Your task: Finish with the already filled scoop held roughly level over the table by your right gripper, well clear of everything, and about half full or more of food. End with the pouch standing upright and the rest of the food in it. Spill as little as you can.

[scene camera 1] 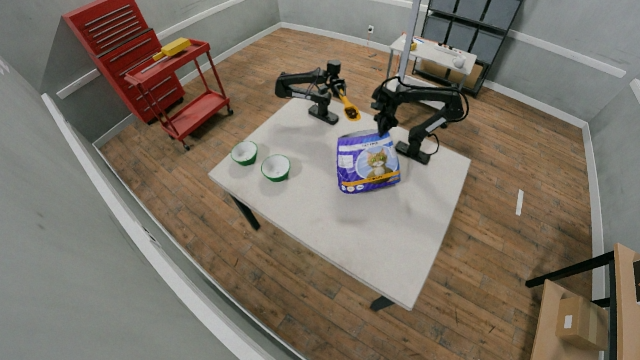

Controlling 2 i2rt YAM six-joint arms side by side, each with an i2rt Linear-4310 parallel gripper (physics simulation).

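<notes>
The yellow scoop (344, 100) has dark food in its bowl and looks roughly level, above the far part of the table (310, 200). My right gripper (341, 93) is shut on its handle. The purple pouch (351, 170), with a cat picture, looks roughly upright, its printed front facing the camera. My left gripper (382, 132) is shut on the pouch's top edge, at the right of its opening. A soft shadow lies on the table apart from the pouch's lower edge; I cannot tell whether its base touches the table. The food inside is hidden.
Two green bowls with white insides, one (244, 152) nearer the table's left corner and the other (275, 167) beside it, stand left of the pouch. A red cart (200, 112) stands on the floor at the upper left. A white side table (425, 50) stands behind the arms.
</notes>
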